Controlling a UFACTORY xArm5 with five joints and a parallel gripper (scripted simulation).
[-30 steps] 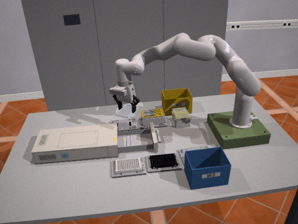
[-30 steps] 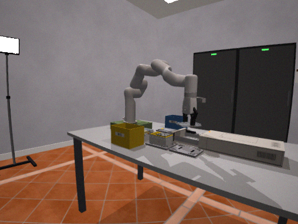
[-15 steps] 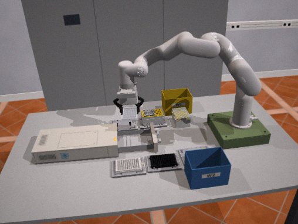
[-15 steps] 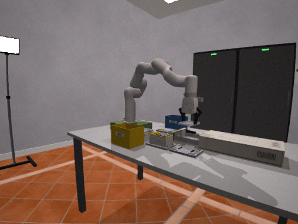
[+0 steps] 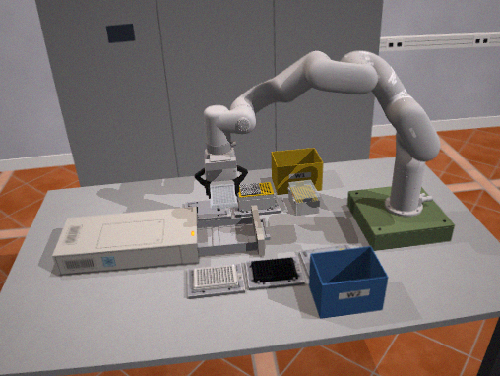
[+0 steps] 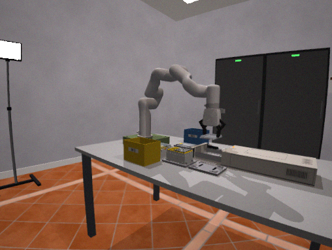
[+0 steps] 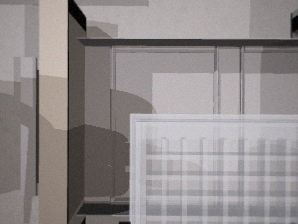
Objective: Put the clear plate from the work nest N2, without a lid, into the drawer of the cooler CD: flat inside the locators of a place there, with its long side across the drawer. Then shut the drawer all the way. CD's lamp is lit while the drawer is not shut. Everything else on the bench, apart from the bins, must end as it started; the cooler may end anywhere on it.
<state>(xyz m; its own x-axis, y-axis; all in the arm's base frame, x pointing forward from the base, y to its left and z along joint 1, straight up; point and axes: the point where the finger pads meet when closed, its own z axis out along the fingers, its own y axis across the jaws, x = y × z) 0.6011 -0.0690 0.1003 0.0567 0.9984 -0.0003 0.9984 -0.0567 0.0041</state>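
The drawer lies 120 mm below my hand, 50 mm to the left of it and 20 mm ahead of it. From my hand the other things lie so: beige cooler CD 170 mm ahead, 120 mm below, 40 mm to the left; then clear plate 10 mm below; then yellow tip box 150 mm to the right, 130 mm behind, 100 mm below.
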